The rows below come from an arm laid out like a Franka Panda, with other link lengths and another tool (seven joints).
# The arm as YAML. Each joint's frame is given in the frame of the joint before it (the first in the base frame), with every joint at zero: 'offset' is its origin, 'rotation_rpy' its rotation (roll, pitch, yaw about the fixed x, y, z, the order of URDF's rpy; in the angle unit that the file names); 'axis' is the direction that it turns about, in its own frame. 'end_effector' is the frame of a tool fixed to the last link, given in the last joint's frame.
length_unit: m
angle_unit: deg
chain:
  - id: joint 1
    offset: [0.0, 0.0, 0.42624]
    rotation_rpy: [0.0, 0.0, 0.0]
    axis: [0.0, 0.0, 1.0]
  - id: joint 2
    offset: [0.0, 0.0, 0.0]
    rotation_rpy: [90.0, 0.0, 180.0]
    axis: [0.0, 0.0, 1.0]
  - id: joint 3
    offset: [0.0, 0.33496, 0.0]
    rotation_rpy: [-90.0, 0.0, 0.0]
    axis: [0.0, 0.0, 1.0]
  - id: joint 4
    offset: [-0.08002, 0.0, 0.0]
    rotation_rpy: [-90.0, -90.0, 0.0]
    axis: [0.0, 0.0, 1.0]
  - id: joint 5
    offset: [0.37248, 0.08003, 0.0]
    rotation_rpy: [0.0, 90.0, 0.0]
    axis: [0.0, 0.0, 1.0]
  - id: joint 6
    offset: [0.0, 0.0, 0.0]
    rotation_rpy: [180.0, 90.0, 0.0]
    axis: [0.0, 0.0, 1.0]
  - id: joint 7
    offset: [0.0, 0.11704, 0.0]
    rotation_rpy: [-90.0, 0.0, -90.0]
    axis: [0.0, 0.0, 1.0]
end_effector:
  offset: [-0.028, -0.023, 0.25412]
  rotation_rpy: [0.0, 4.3, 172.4]
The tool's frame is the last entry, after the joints.
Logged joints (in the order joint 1, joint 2, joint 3, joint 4, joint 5, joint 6, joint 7), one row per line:
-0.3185 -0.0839 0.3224 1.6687 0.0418 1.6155 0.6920
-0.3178 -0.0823 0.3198 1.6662 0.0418 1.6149 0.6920
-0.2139 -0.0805 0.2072 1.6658 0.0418 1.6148 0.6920
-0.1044 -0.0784 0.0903 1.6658 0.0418 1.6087 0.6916
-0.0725 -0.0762 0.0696 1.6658 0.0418 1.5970 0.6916
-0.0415 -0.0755 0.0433 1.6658 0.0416 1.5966 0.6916
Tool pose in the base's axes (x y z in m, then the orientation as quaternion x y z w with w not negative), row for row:
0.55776 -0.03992 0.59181 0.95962 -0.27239 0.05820 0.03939
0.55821 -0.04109 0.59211 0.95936 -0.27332 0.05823 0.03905
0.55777 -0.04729 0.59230 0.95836 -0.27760 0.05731 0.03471
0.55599 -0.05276 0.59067 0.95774 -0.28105 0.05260 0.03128
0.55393 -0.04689 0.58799 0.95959 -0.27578 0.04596 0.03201
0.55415 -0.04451 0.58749 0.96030 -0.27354 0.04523 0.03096
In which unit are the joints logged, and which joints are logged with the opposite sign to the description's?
The joints are logged in radians. Opposite sign: joint 4, joint 5.
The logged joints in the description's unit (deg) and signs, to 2 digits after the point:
-18.25 -4.81 18.47 -95.61 -2.39 92.56 39.65
-18.21 -4.72 18.32 -95.47 -2.39 92.53 39.65
-12.26 -4.61 11.87 -95.44 -2.39 92.52 39.65
-5.98 -4.49 5.17 -95.44 -2.39 92.17 39.63
-4.15 -4.37 3.99 -95.44 -2.39 91.50 39.63
-2.38 -4.33 2.48 -95.44 -2.38 91.48 39.63

